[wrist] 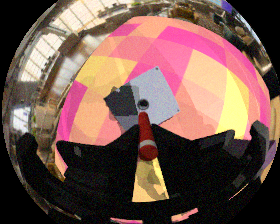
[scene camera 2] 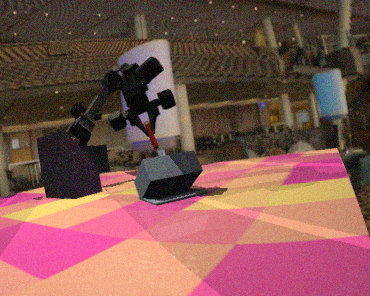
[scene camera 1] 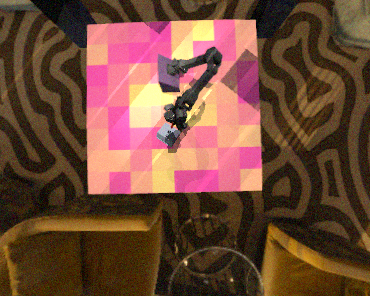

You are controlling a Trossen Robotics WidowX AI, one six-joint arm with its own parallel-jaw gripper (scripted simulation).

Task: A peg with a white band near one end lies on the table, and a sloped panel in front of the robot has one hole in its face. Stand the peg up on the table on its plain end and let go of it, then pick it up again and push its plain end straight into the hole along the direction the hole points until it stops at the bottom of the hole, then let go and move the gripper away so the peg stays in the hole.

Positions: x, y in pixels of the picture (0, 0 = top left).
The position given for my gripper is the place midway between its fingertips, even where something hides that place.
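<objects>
There is a red peg here, and my gripper (scene camera 2: 151, 134) holds the red peg.
</objects>
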